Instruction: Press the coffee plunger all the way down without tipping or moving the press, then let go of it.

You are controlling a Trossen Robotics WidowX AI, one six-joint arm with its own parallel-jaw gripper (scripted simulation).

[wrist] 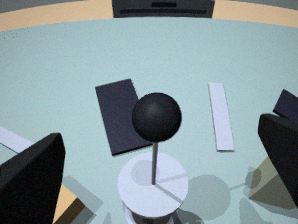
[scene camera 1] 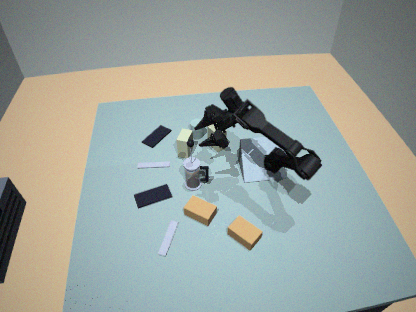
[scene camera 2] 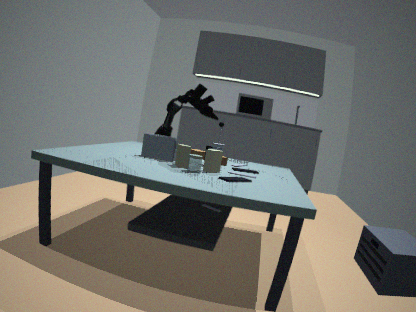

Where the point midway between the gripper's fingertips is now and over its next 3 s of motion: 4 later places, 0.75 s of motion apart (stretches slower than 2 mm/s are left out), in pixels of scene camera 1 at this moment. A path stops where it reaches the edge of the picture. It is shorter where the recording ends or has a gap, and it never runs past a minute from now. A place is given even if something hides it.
My gripper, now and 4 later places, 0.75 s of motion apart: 196, 137; 190, 141; 188, 143; 186, 146; 185, 152
